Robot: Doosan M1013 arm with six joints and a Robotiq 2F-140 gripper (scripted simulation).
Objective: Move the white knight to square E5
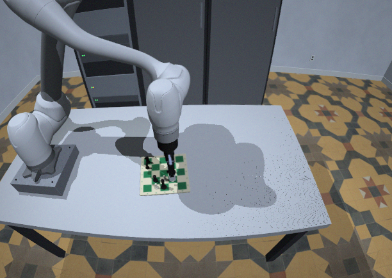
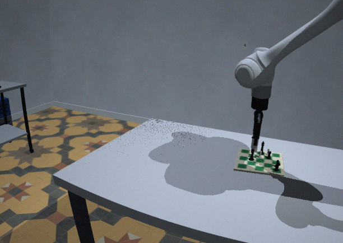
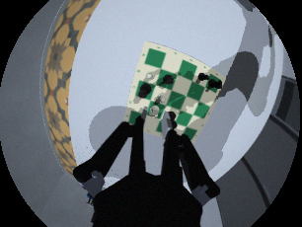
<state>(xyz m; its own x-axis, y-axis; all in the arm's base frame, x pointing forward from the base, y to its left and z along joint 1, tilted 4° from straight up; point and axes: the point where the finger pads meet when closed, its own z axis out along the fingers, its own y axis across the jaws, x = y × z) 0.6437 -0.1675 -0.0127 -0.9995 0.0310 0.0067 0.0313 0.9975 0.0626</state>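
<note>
Now: hand 50 mm above the white knight. The rest, counted from my hand: green-and-cream chessboard (30 mm behind, 40 mm to the left, 60 mm below).
</note>
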